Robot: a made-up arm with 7 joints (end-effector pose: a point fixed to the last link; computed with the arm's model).
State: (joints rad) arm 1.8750 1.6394 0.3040 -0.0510 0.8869 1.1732 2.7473
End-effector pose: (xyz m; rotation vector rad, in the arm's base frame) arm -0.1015 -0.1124 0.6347 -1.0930 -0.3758 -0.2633
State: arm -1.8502 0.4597 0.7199 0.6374 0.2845 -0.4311 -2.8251
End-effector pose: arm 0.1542 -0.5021 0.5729 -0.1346 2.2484 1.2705
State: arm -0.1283 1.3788 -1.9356 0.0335 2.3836 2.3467 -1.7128
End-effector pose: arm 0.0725 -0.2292 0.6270 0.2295 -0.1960 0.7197
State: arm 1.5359 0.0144 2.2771 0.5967 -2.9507 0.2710 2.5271
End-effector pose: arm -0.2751 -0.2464 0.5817 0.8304 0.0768 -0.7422
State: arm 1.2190 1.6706 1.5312 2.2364 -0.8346 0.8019 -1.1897
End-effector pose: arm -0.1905 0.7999 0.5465 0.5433 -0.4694 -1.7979
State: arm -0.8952 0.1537 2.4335 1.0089 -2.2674 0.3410 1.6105
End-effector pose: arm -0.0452 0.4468 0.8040 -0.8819 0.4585 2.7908
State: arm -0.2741 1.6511 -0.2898 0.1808 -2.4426 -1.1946 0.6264
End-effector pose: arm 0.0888 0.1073 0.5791 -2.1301 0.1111 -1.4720
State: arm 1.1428 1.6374 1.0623 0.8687 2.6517 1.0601 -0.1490
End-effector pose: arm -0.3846 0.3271 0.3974 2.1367 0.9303 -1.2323
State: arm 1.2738 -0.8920 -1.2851 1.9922 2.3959 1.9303 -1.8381
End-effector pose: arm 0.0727 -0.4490 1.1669 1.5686 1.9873 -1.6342
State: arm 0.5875 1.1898 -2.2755 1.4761 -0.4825 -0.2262 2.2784
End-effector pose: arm 0.5427 -0.1446 1.0814 -0.4338 -0.7205 0.6093
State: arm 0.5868 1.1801 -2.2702 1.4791 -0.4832 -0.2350 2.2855
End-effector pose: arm 0.5422 -0.1462 1.0827 -0.4223 -0.7306 0.6186
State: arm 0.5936 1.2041 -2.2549 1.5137 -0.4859 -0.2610 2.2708
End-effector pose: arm 0.5707 -0.1223 1.0674 -0.4125 -0.6687 0.6885
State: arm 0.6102 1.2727 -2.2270 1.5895 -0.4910 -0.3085 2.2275
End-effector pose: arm 0.6312 -0.0631 1.0226 -0.4062 -0.5105 0.8336
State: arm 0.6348 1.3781 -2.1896 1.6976 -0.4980 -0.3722 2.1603
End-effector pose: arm 0.7019 0.0255 0.9380 -0.4047 -0.2703 1.0315
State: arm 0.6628 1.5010 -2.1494 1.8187 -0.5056 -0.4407 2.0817
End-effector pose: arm 0.7537 0.1231 0.8194 -0.4084 0.0093 1.2424
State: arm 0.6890 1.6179 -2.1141 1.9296 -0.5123 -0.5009 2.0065
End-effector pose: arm 0.7723 0.2051 0.6937 -0.4157 0.2735 1.4267
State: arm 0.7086 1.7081 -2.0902 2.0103 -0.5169 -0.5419 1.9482
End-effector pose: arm 0.7677 0.2576 0.5938 -0.4254 0.4728 1.5552
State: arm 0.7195 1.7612 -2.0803 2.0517 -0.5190 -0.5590 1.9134
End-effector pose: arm 0.7590 0.2814 0.5375 -0.4377 0.5840 1.6173
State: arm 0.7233 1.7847 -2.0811 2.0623 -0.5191 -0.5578 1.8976
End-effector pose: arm 0.7557 0.2871 0.5169 -0.4521 0.6253 1.6291
